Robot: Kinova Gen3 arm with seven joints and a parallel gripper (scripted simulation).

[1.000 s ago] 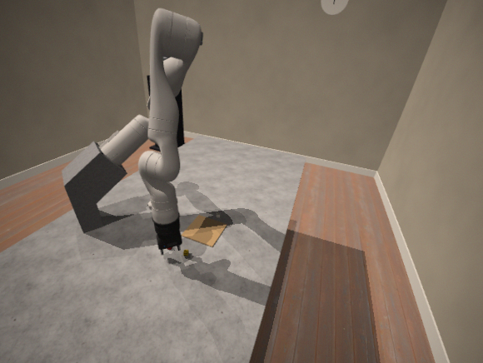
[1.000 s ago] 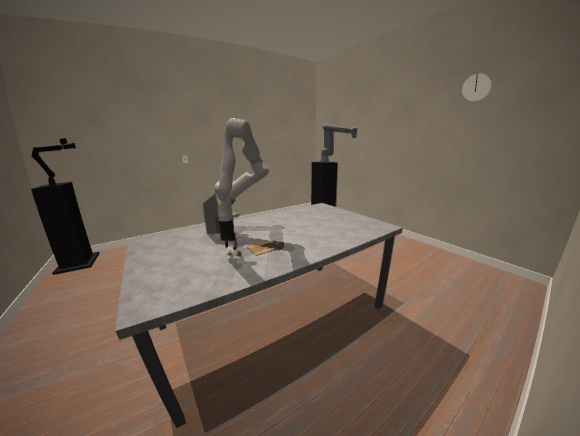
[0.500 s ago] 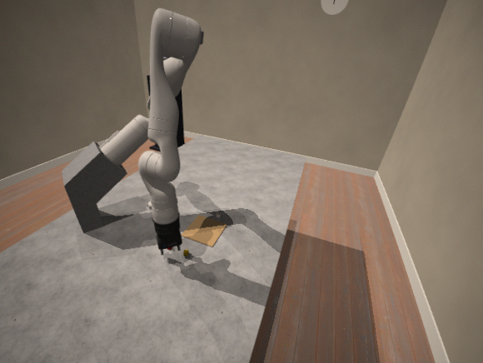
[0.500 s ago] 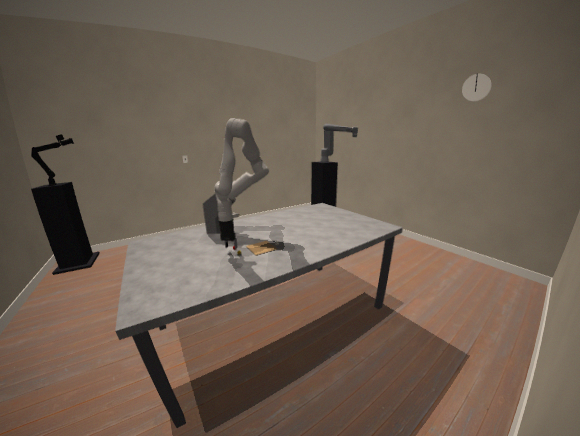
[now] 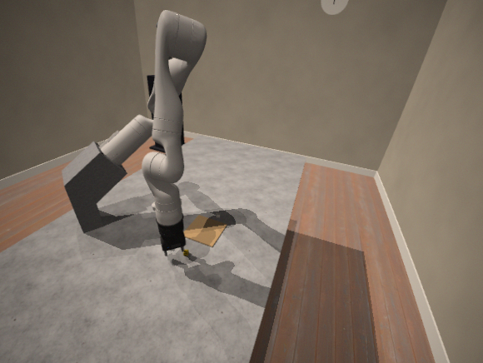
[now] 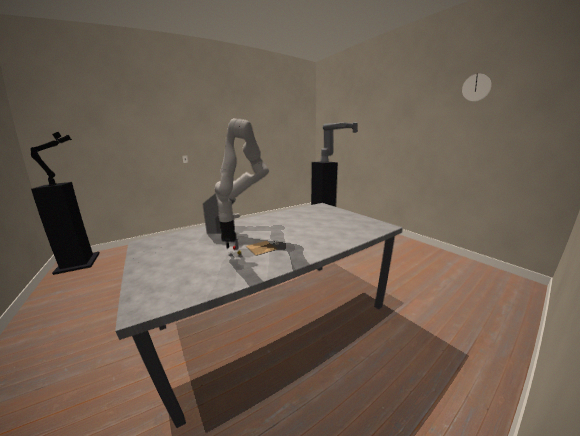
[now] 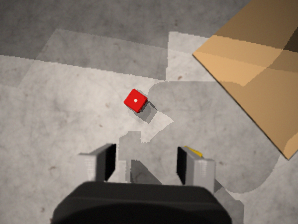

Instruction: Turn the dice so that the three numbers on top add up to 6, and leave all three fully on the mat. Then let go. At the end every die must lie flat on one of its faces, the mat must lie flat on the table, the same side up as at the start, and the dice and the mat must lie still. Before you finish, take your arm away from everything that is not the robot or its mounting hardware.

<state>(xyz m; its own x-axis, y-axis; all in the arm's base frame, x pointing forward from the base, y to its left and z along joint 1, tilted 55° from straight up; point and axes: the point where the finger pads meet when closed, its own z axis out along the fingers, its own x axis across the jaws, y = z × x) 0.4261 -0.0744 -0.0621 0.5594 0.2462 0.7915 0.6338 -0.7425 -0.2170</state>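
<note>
Right now the yellow die is 4 cm below my hand, 3 cm to the left of it and 3 cm ahead of it. Also, from my hand: tan mat (17 cm to the left, 4 cm below, 2 cm ahead); then white die (27 cm to the left, 4 cm below, 2 cm ahead); then red die (4 cm below, 4 cm behind, 2 cm to the left).
</note>
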